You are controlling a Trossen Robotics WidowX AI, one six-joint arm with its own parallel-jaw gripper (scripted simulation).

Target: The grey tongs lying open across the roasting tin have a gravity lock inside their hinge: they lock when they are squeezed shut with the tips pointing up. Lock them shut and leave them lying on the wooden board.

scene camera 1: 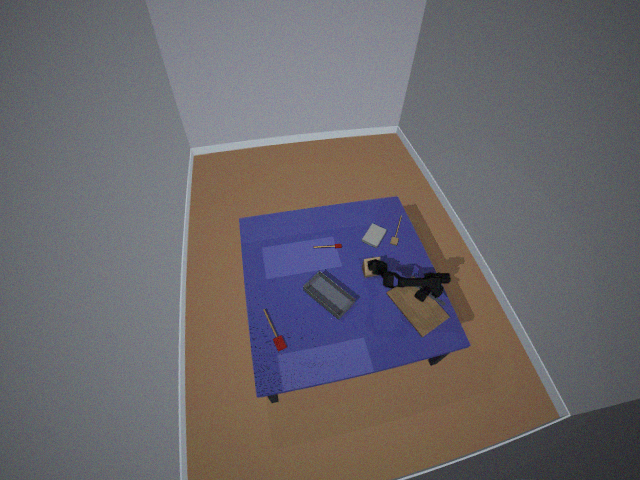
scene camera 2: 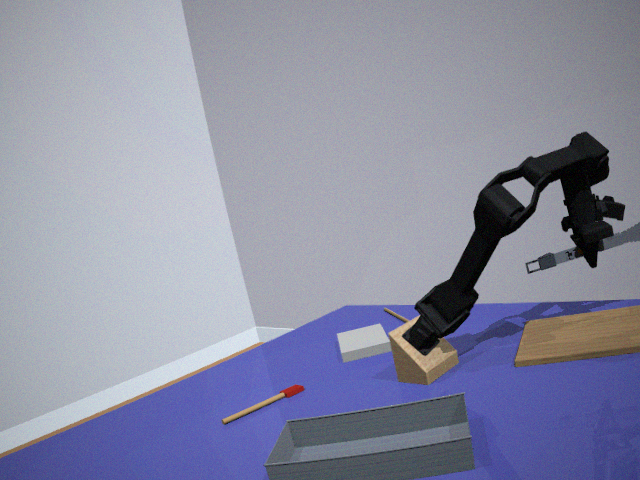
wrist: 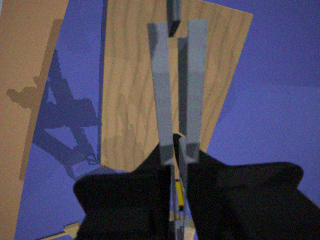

The pictures show: the gripper, a grey block, a wooden board and a grey roasting tin.
The gripper is seen too in the wrist view.
